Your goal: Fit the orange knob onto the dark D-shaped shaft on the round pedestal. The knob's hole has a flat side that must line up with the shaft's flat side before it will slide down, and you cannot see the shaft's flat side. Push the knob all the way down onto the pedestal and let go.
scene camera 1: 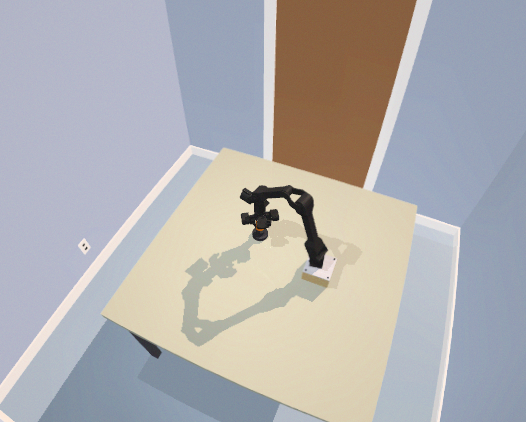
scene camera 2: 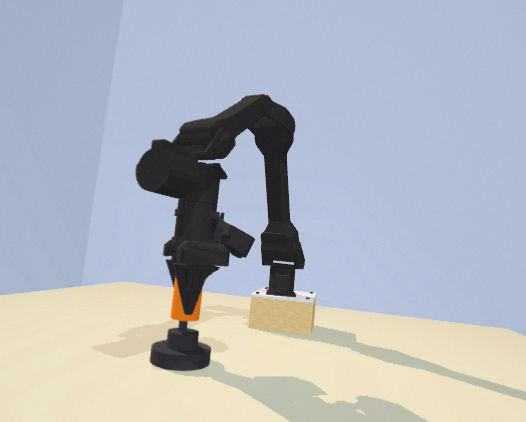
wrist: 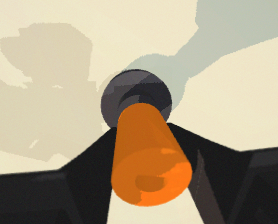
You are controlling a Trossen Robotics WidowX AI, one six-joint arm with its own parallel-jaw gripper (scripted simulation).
Path:
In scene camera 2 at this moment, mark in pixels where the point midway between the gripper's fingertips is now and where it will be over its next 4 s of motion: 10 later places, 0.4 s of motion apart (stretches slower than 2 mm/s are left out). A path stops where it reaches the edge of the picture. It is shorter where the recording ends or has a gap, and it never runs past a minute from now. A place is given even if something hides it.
My gripper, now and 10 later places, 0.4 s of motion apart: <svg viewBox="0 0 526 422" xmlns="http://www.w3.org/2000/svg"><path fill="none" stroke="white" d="M185 311L184 310L185 311L185 312L186 310L184 310L185 312L185 314L184 317L184 322L184 322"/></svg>

